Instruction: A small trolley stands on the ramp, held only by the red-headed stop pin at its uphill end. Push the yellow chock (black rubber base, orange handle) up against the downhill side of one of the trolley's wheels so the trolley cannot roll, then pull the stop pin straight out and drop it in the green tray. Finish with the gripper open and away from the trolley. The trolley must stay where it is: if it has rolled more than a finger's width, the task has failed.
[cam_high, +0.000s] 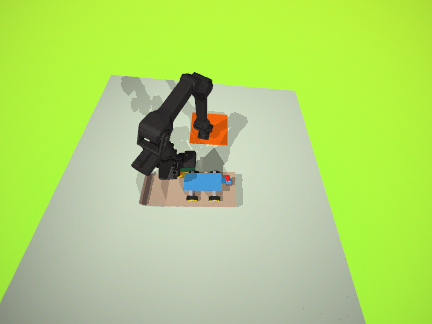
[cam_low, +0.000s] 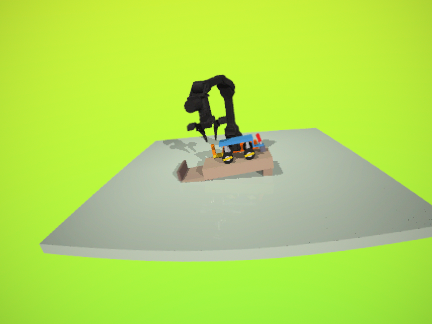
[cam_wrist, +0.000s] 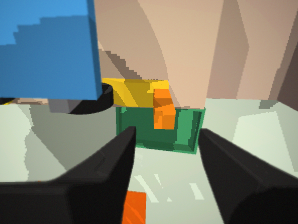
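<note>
My gripper tip is 1 cm short of the red-headed stop pin, 22 cm to the right of it and 1 cm above it. From my gripper tip the other things lie so: yellow chock (3 cm to the left, 6 cm below); then blue trolley (4 cm ahead, 13 cm to the left, 3 cm below); then green tray (7 cm behind, 15 cm below).
</note>
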